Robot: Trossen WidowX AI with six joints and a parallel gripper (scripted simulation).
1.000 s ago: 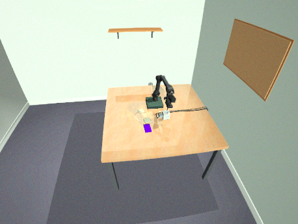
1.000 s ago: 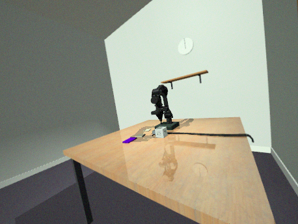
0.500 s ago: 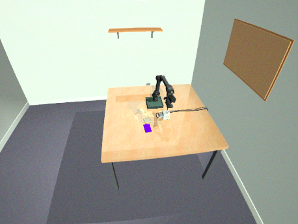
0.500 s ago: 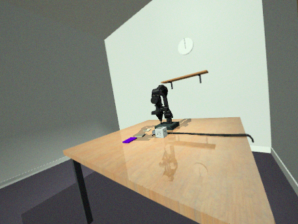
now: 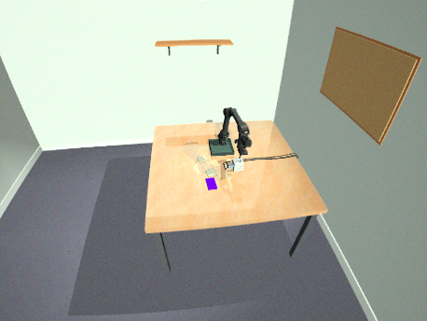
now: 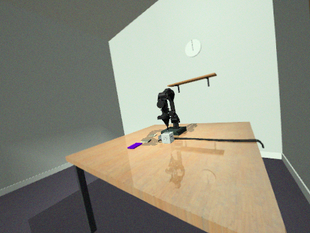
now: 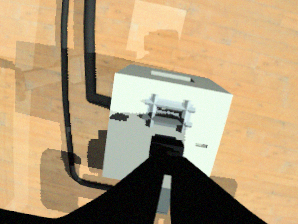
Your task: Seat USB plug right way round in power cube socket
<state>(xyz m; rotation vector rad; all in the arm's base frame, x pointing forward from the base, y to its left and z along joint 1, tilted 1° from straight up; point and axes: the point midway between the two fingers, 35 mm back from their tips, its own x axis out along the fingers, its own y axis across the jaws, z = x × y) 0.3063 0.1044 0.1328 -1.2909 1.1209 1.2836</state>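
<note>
My gripper tip is now 2 cm above the dark USB plug. From my gripper tip the other things lie so: purple card 18 cm ahead, 24 cm to the right, 13 cm below.
</note>
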